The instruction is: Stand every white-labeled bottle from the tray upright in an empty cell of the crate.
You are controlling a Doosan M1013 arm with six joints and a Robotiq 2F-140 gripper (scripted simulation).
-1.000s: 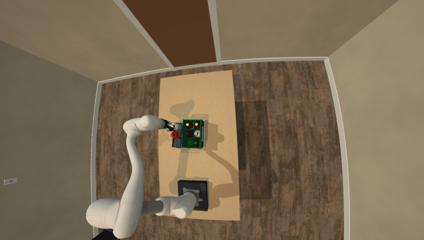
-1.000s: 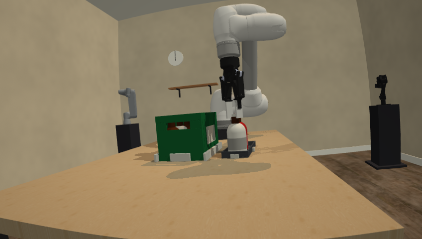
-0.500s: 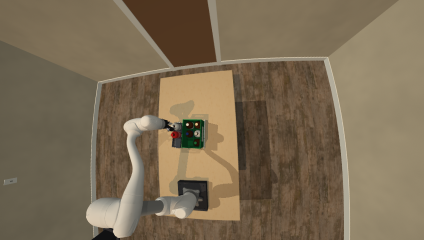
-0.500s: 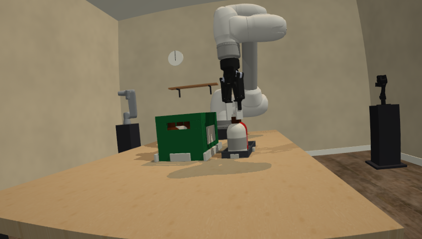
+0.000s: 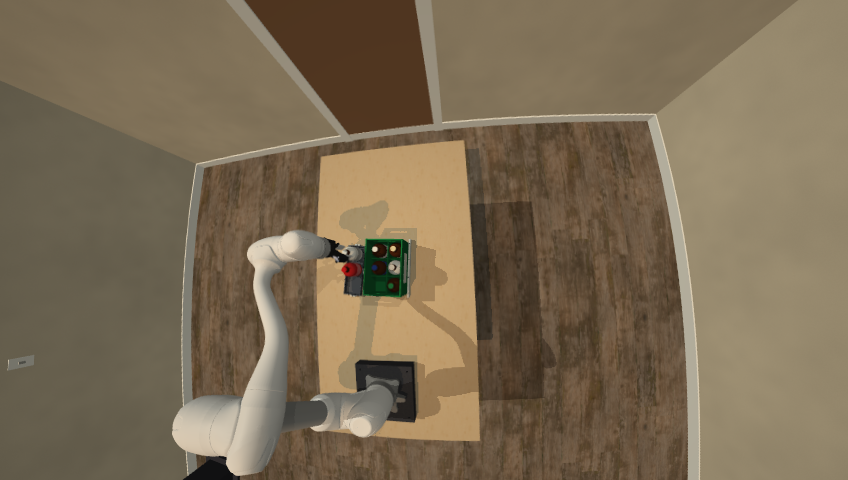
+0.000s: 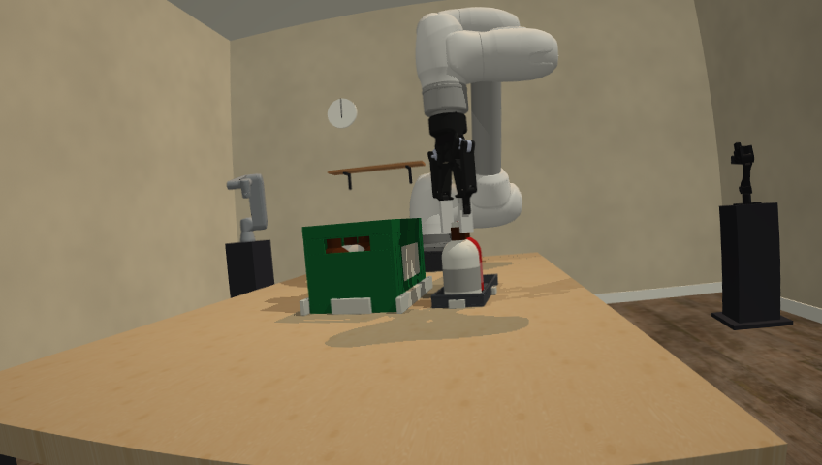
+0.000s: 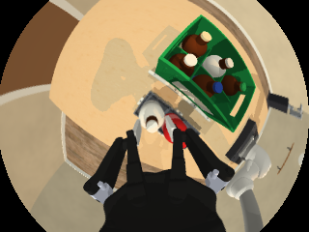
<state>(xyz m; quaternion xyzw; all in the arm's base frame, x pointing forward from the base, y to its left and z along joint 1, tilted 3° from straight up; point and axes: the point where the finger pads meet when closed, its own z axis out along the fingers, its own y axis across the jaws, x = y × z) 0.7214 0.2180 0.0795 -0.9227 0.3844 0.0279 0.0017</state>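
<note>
The white-labeled bottle lies 9 cm below my hand. Also, from my hand: dark tray: 16 cm below, 9 cm behind; then green crate: 21 cm to the right, 9 cm below, 6 cm behind; then red-labeled bottle: 9 cm below, 9 cm behind.
</note>
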